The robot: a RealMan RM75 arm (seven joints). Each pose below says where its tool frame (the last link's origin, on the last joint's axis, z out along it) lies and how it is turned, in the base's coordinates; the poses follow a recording.
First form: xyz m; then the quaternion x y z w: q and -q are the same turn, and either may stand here.
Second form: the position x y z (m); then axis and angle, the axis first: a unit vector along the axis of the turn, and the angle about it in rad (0 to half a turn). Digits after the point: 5 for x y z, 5 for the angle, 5 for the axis.
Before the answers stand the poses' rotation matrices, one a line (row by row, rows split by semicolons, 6 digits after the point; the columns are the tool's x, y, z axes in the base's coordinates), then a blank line. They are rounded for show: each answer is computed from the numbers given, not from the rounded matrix.
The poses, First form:
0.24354, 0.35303, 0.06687, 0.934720, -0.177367, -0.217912, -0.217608
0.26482, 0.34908, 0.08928, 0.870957, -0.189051, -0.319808, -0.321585
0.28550, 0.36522, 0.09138, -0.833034, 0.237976, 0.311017, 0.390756
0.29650, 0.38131, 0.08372, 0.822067, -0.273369, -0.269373, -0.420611
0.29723, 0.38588, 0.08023, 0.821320, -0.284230, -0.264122, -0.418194
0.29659, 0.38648, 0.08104, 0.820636, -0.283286, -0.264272, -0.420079
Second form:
0.842111 -0.426416 -0.330181; -0.236738 -0.842375 0.484106; -0.484567 -0.329504 -0.810322
0.723965 -0.535001 -0.435486; -0.123620 -0.721686 0.681093; -0.678670 -0.439253 -0.588612
0.693272 -0.639548 -0.332194; -0.153421 -0.581354 0.799055; -0.704157 -0.502997 -0.501156
0.705415 -0.676058 -0.212921; -0.222853 -0.496712 0.838817; -0.672849 -0.544264 -0.501049
0.698906 -0.687796 -0.196131; -0.245979 -0.488654 0.837085; -0.671584 -0.536799 -0.510707
0.699819 -0.686979 -0.195737; -0.242919 -0.486566 0.839193; -0.671747 -0.539735 -0.507388

0.24354, 0.35303, 0.06687, -0.95767, 0.18172, 0.22326, 2.70287
0.26482, 0.34908, 0.08928, -0.91982, 0.19966, 0.33775, 2.48679
0.28550, 0.36522, 0.09138, -0.90499, 0.25853, 0.33788, 2.33869
0.29650, 0.38131, 0.08372, -0.90612, 0.30132, 0.29691, 2.27336
0.29723, 0.38588, 0.08023, -0.90418, 0.31291, 0.29077, 2.27868
0.29659, 0.38648, 0.08104, -0.90429, 0.31217, 0.29121, 2.27453

